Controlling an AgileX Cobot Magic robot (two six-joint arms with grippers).
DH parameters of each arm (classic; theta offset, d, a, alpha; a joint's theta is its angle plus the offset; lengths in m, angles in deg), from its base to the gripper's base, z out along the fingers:
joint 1: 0 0.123 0 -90
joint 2: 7.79 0 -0.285 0
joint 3: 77.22 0 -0.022 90
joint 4: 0 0.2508 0 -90
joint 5: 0 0 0.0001 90
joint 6: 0 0.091 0 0
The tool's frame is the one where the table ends.
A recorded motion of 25 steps. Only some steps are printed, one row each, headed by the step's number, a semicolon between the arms.
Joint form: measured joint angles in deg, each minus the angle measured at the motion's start. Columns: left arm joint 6, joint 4, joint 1, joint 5, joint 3, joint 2; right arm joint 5, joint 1, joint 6, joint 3, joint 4, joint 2.
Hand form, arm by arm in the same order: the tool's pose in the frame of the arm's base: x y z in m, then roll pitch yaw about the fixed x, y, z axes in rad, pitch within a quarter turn. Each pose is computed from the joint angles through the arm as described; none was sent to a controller.
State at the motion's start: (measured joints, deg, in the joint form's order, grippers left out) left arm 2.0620 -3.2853 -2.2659 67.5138 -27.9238 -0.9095; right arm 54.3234 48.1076 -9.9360 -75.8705 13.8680 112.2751
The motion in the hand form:
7: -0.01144 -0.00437 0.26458 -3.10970 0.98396 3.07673; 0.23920 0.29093 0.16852 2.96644 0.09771 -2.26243
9: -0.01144 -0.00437 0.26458 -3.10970 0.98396 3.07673; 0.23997 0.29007 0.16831 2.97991 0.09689 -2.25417
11: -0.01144 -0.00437 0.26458 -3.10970 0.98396 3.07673; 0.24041 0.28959 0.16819 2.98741 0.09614 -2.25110
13: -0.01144 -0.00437 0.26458 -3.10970 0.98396 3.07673; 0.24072 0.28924 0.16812 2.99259 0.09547 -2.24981
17: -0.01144 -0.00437 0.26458 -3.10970 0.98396 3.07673; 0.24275 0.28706 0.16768 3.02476 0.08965 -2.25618
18: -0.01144 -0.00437 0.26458 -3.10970 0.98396 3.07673; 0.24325 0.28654 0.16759 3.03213 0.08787 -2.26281
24: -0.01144 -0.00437 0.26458 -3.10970 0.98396 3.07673; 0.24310 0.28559 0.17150 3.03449 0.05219 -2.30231
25: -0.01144 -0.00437 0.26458 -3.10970 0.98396 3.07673; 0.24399 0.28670 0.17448 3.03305 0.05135 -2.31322
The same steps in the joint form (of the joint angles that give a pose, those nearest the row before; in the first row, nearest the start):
7: 0.00 0.00 0.00 0.00 0.00 0.00; -0.26 0.00 0.12 0.00 -1.17 0.00
9: 0.00 0.00 0.00 0.00 0.00 0.00; -0.26 0.00 0.19 0.00 -2.08 0.00
11: 0.00 0.00 0.00 0.00 0.00 0.00; -0.26 0.00 0.33 0.00 -2.60 0.00
13: 0.00 0.00 0.00 0.00 0.00 0.00; -0.26 0.00 0.48 0.00 -2.96 0.00
17: 0.00 0.00 0.00 0.00 0.00 0.00; -0.26 0.00 2.26 0.00 -5.31 0.00
18: 0.00 0.00 0.00 0.00 0.00 0.00; -0.26 0.00 2.98 0.00 -5.88 0.00
24: 0.00 0.00 0.00 0.00 0.00 0.00; 2.54 0.00 5.93 -1.05 -6.53 0.00
25: 0.00 0.00 0.00 0.00 0.00 0.00; 3.26 0.00 6.64 -1.80 -6.53 0.00

